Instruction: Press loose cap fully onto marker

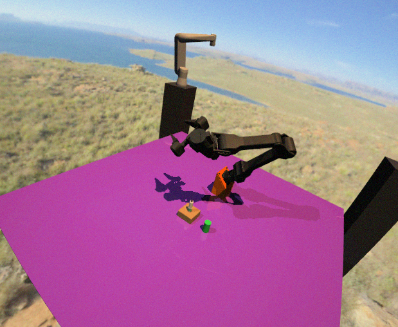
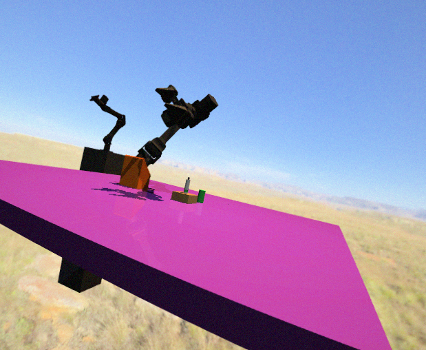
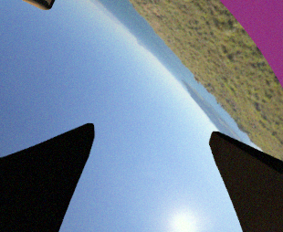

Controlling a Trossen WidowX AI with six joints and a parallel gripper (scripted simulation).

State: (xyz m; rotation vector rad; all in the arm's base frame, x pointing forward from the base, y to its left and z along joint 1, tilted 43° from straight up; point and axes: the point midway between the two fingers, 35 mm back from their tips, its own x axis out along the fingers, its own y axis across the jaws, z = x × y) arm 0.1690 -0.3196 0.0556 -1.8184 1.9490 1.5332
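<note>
Now: gripper tip 310 mm above the green marker cap, 270 mm to the right of it and 120 mm short of it. The rest, counted from my gripper tip: orange-brown holder block (320 mm below, 170 mm to the left, 90 mm ahead).
</note>
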